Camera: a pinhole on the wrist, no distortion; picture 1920 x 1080 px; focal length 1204.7 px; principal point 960.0 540.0 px. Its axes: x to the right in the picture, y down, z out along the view. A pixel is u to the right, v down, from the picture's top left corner.
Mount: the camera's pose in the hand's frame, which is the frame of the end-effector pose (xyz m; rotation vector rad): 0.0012 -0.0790 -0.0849 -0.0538 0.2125 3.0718
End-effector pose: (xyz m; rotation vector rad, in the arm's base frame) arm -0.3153 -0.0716 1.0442 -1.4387 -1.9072 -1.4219
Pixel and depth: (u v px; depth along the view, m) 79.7 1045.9 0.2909
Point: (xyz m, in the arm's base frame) -0.4851 0.2287 1.0093
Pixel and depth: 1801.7 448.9 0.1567
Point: -0.2851 -0.0719 0.9127
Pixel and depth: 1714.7 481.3 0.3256
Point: -0.1712 0.0176 0.7842
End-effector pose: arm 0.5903 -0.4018 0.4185 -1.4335 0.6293 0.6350
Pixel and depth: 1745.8 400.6 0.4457
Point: 0.3523 -0.0682 0.6142
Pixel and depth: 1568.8 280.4 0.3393
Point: 0.4362 -0.1693 0.5207
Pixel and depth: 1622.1 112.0 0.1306
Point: 0.5495 -0.3684 0.4792
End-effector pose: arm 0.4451 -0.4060 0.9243 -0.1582 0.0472 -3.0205
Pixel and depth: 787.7 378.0 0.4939
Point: 0.4330 -0.4736 1.3240
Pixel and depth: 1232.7 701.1 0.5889
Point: 0.6436 -0.3335 1.4115
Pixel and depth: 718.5 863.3 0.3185
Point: 0.4078 -0.2957 1.1770
